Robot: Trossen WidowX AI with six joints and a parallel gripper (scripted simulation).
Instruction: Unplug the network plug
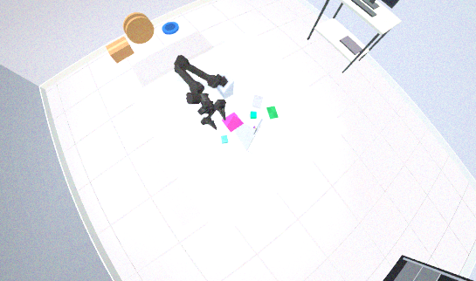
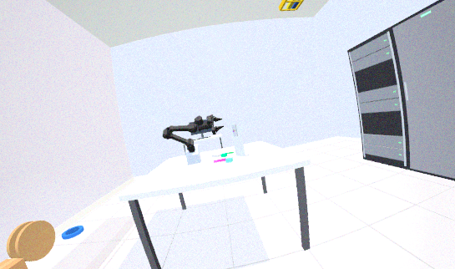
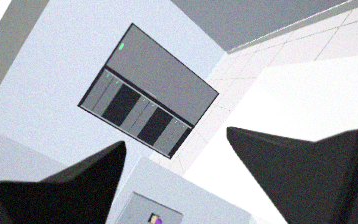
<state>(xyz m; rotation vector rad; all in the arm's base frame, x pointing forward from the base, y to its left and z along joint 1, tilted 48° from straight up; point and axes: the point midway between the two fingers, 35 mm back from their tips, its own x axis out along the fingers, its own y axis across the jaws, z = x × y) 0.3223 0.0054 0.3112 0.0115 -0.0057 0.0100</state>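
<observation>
My gripper tip is 9 cm short of the purple network plug, 18 cm to the right of it and 10 cm above it. The rest, counted from my gripper tip: green block: 6 cm behind, 31 cm to the left, 33 cm below; then upright panel: 10 cm ahead, 20 cm to the left, 19 cm below; then cyan block: 1 cm behind, 2 cm to the left, 33 cm below.
</observation>
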